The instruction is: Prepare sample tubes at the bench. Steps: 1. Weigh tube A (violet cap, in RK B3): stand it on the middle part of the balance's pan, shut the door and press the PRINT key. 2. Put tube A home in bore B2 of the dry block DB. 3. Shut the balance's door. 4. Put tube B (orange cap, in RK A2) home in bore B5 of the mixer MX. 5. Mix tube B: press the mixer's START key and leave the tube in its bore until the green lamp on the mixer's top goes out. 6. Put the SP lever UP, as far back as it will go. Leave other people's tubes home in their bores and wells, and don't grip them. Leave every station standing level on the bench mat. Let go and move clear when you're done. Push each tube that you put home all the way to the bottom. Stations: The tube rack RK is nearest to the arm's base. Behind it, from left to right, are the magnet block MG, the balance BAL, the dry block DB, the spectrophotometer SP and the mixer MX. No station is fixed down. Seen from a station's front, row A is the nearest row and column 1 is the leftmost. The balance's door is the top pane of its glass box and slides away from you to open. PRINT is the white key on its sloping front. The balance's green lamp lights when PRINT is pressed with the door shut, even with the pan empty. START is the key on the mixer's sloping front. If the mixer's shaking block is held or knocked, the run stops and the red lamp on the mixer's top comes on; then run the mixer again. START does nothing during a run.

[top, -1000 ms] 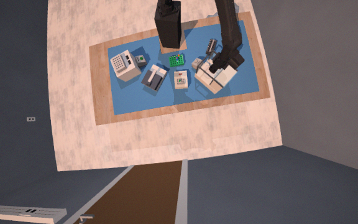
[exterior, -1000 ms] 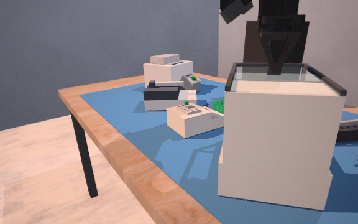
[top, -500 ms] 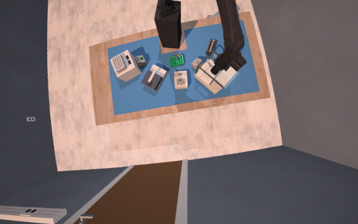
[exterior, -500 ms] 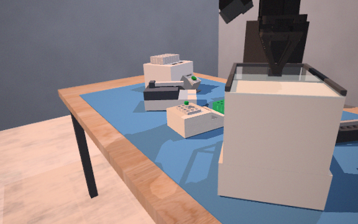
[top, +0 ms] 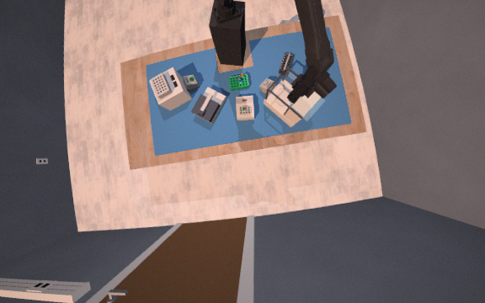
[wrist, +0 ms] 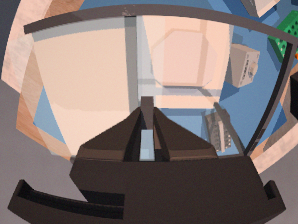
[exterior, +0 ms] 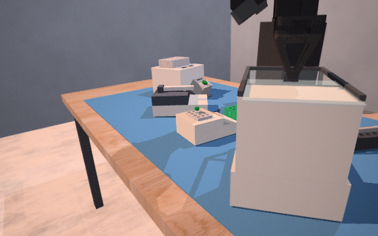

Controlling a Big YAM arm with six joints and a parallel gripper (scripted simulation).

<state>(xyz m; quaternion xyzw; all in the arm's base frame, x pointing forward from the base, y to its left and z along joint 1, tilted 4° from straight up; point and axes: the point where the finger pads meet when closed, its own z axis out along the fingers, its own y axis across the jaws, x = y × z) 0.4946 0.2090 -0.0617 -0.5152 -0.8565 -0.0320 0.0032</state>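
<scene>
Now: the balance door 3 cm ahead of my hand, 1 cm to the left of it and 1 cm below it. The rest, counted from my hand: dry block 27 cm to the right, 19 cm below, 9 cm behind; blue-capped tube 27 cm behind, 24 cm to the right, 19 cm below; magnet block 28 cm behind, 20 cm below, 9 cm to the left.
</scene>
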